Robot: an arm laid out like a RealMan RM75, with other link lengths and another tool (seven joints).
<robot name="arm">
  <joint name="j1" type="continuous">
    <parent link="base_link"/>
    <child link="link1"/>
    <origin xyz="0 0 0.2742" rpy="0 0 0"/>
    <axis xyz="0 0 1"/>
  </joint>
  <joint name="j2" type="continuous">
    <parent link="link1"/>
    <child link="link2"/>
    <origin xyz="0 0 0" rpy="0 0 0"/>
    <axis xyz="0 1 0"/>
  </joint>
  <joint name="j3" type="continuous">
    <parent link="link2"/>
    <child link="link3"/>
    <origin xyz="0 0 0.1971" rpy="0 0 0"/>
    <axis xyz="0 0 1"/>
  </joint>
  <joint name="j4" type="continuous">
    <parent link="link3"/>
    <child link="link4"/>
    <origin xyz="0 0 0" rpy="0 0 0"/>
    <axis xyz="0 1 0"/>
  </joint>
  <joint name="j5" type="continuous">
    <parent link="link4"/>
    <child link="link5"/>
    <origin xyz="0 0 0.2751" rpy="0 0 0"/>
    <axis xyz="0 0 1"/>
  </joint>
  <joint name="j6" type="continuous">
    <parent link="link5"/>
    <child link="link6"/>
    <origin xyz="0 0 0" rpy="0 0 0"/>
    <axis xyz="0 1 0"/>
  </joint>
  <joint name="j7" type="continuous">
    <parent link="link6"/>
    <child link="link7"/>
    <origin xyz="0 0 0.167" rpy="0 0 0"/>
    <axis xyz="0 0 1"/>
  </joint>
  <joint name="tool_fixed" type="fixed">
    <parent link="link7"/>
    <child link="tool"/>
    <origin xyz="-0.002 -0.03 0.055" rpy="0 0.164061 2.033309"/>
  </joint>
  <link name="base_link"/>
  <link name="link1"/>
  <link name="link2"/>
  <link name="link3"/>
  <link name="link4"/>
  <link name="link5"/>
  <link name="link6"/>
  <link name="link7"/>
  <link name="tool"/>
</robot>
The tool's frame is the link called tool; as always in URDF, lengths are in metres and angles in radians. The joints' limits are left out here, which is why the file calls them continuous.
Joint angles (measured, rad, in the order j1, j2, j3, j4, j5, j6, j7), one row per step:
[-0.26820 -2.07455 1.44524 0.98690 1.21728 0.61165 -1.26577]
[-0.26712 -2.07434 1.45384 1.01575 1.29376 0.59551 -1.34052]
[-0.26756 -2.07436 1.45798 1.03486 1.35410 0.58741 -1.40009]
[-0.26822 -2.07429 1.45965 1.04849 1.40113 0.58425 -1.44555]
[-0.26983 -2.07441 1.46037 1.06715 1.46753 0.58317 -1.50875]
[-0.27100 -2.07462 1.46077 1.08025 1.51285 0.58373 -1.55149]
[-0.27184 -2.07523 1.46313 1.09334 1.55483 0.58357 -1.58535]
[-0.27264 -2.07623 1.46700 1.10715 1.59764 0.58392 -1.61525]
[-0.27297 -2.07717 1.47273 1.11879 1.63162 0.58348 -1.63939]
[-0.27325 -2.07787 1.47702 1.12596 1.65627 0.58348 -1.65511]
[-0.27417 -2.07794 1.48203 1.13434 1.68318 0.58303 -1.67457]
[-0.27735 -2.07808 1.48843 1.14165 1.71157 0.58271 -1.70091]
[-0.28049 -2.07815 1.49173 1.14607 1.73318 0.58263 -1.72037]
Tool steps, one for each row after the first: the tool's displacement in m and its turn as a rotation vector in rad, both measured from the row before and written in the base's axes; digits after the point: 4 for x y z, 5 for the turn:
[0.0035 0.0008 -0.0019 -0.01776 0.01717 0.00972]
[0.0021 0.0004 -0.0014 -0.01397 0.01146 0.00876]
[0.0013 0.0002 -0.0008 -0.01079 0.00893 0.00641]
[0.0020 0.0003 -0.0008 -0.01471 0.01251 0.00816]
[0.0015 0.0002 -0.0004 -0.00961 0.00881 0.00507]
[0.0021 0.0001 -0.0007 -0.00810 0.01327 0.00068]
[0.0027 0.0000 -0.0011 -0.00842 0.01733 -0.00292]
[0.0026 -0.0002 -0.0015 -0.00742 0.01422 -0.00307]
[0.0015 -0.0003 -0.0014 -0.00586 0.01179 -0.00234]
[0.0019 -0.0001 -0.0011 -0.00568 0.01196 -0.00213]
[0.0025 0.0000 -0.0020 -0.00792 0.00842 -0.00002]
[0.0015 0.0002 -0.0011 -0.00504 0.00664 0.00068]

